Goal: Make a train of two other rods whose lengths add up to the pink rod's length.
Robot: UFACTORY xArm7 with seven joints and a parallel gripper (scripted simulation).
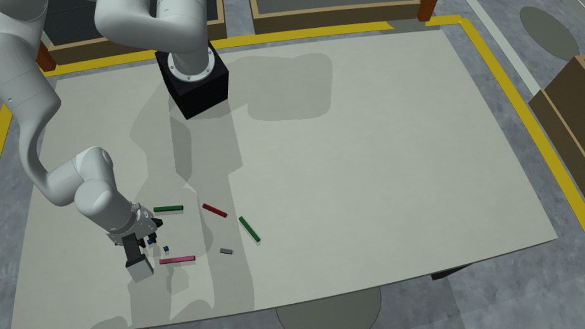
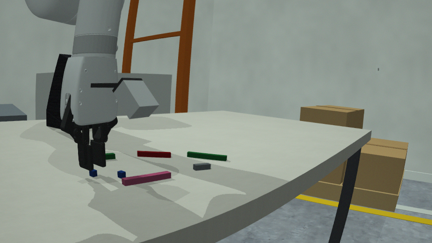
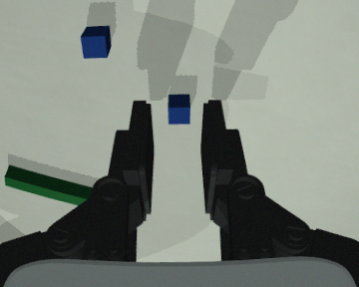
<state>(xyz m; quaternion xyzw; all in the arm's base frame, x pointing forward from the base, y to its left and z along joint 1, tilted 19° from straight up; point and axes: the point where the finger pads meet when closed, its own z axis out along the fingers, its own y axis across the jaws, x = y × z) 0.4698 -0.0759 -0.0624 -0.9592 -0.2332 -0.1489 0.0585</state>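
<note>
The pink rod is 40 mm ahead of my hand, 80 mm to the left of it and 30 mm below it. Round my hand: grey rod: 20 mm ahead, 200 mm to the left, 30 mm below; red rod: 90 mm behind, 160 mm to the left, 30 mm below.
</note>
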